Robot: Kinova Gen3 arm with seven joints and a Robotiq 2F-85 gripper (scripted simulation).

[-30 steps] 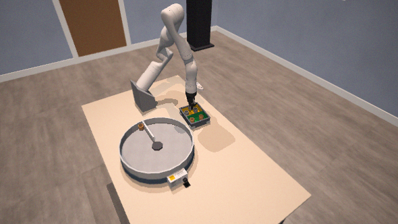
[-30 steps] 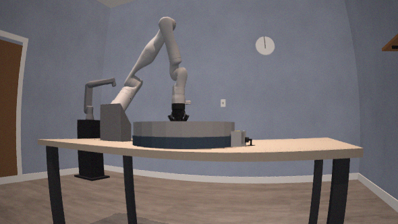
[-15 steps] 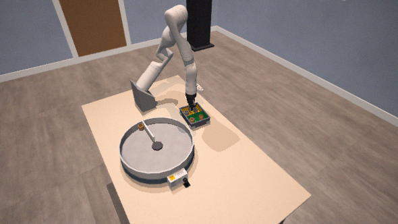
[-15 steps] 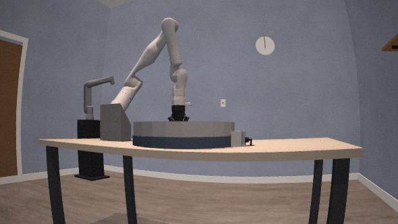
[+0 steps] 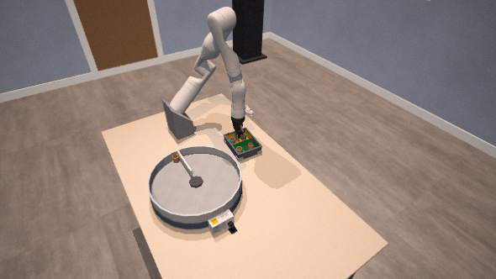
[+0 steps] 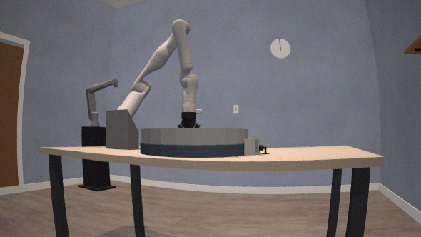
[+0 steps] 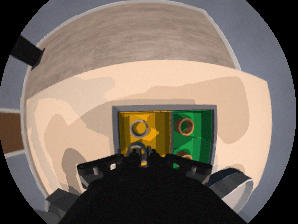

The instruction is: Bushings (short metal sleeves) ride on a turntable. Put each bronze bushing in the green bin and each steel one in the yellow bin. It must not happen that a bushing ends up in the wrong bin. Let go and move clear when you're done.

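Right now my hand is 50 mm short of the bin and 30 mm above it. From my hand the other things lie so: grey turntable (340 mm to the right, 190 mm ahead).
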